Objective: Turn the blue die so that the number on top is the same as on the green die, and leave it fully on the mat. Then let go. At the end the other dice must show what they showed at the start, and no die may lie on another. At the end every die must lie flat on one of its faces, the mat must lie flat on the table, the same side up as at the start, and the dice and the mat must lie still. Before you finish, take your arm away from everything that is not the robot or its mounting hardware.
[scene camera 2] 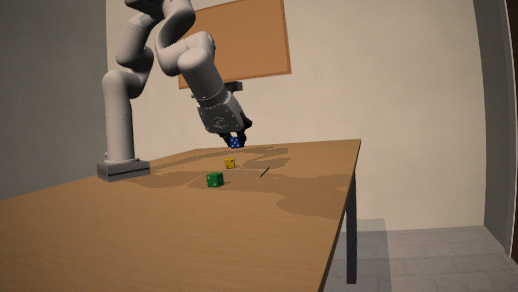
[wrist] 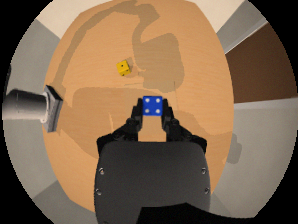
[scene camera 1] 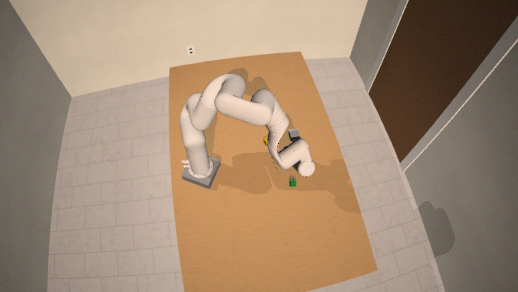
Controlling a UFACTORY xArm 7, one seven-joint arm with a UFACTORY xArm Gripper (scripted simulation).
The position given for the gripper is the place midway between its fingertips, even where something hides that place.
Observation:
In view: the gripper [scene camera 2: 237,142].
The gripper is seen too in the wrist view [wrist: 152,104].

